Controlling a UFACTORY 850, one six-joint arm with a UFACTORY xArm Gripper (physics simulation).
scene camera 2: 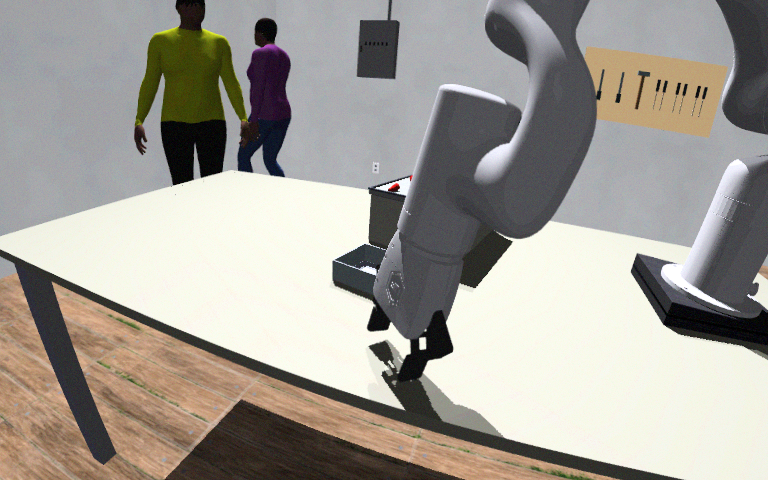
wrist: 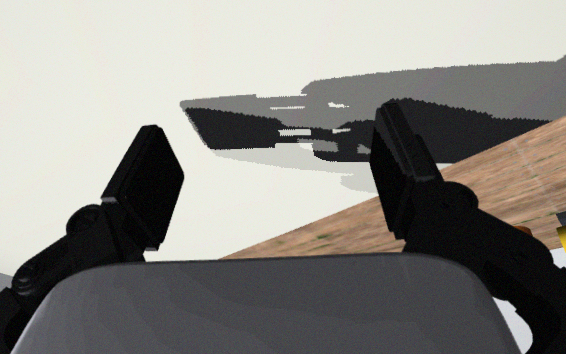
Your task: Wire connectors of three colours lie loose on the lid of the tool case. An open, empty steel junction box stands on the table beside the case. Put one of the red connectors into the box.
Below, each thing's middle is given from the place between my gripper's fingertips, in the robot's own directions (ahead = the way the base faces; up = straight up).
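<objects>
The tool case (scene camera 2: 385, 207) is 470 mm to the right of my hand, 130 mm ahead of it and 50 mm above it. I also see the steel junction box (scene camera 2: 357, 268), which is 180 mm to the right of my hand, 140 mm ahead of it and 10 mm above it.
</objects>
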